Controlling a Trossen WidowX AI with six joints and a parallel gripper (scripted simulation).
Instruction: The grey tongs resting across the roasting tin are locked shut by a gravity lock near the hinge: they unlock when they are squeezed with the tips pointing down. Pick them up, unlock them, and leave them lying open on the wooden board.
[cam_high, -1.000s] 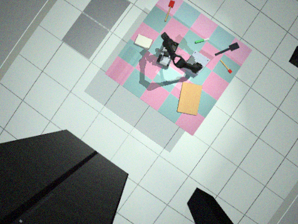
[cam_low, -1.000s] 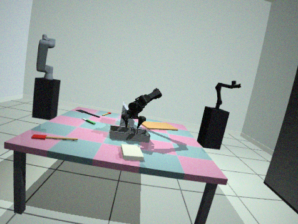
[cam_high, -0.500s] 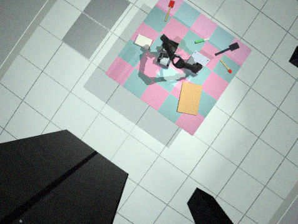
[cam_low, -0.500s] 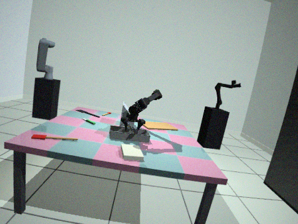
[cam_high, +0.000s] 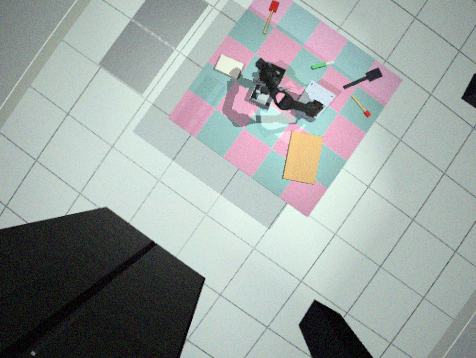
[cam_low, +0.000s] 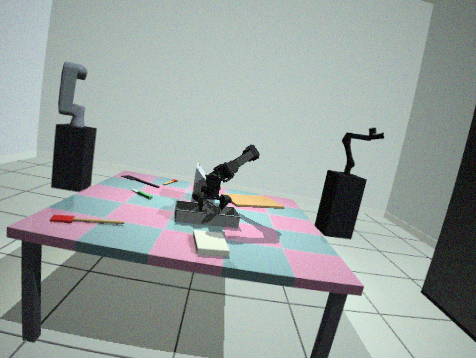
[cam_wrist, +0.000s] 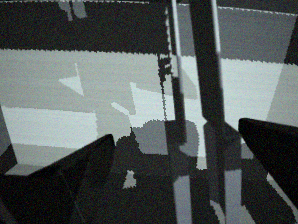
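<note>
Now: the grey roasting tin 10 mm to the right of my gripper tip and 10 mm behind it. Also, from my gripper tip: red spatula 520 mm to the right, 250 mm ahead, 20 mm below; cream block 310 mm ahead, 20 mm below; wooden board 510 mm behind, 300 mm to the left, 20 mm below.
</note>
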